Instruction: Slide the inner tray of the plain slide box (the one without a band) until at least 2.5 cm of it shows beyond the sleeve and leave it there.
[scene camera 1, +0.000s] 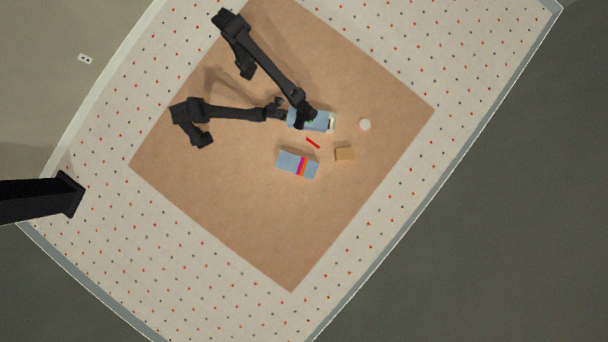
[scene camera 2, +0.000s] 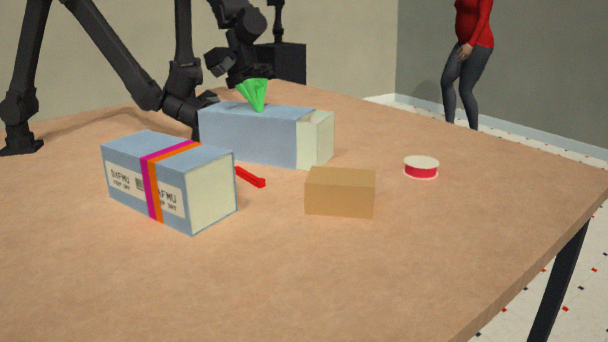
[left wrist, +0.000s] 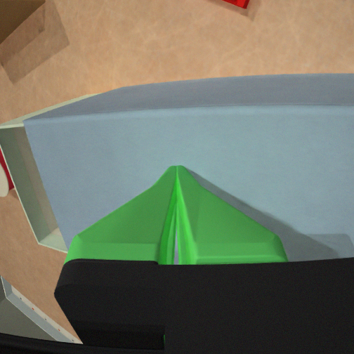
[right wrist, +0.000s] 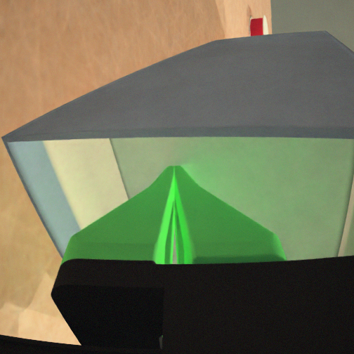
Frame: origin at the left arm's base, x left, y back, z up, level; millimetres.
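Seen in the pictures: left gripper, fingertip midpoint: (scene camera 1: 311, 122) (scene camera 2: 260, 112); left arm's base, origin of the base link: (scene camera 1: 249, 71); right arm's base, origin of the base link: (scene camera 1: 204, 140) (scene camera 2: 22, 150).
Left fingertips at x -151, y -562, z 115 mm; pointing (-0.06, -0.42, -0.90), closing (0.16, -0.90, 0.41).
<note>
Offsets run from my left fingertips to a thing's top centre. "pt": to the spot under its first point.
The plain slide box's blue sleeve (scene camera 1: 321, 126) (scene camera 2: 245, 137) (left wrist: 125, 140) (right wrist: 225, 90) lies on the table. Its pale inner tray @[pt dy -130, dx +12, dz -55 mm] (scene camera 2: 306, 145) (left wrist: 25, 170) (right wrist: 250, 190) sticks out at the end facing the white-topped disc; in scene camera 2 a clear stretch shows. In the right wrist view the tray's other end is recessed inside the sleeve. My left gripper (scene camera 2: 259, 110) (left wrist: 176, 176) is shut and empty, its tips at the sleeve's top. My right gripper (right wrist: 174, 177) is shut and empty, its tips at the tray's recessed end; in scene camera 2 its fingers are hidden by the sleeve.
The banded slide box @[dy -39, dx -281, dz -1 mm] (scene camera 1: 287, 161) (scene camera 2: 125, 145) lies closed, nearer scene camera 2. A red stick @[dy -64, dx -99, dz -99 mm] (scene camera 1: 313, 143) (scene camera 2: 250, 177) lies between the boxes. A brown block @[dy -287, dx -71, dz -55 mm] (scene camera 1: 344, 153) (scene camera 2: 340, 192) and a red disc with a white top @[dy -325, dx +174, dz -89 mm] (scene camera 1: 365, 124) (scene camera 2: 421, 167) stand beyond the tray's end.
</note>
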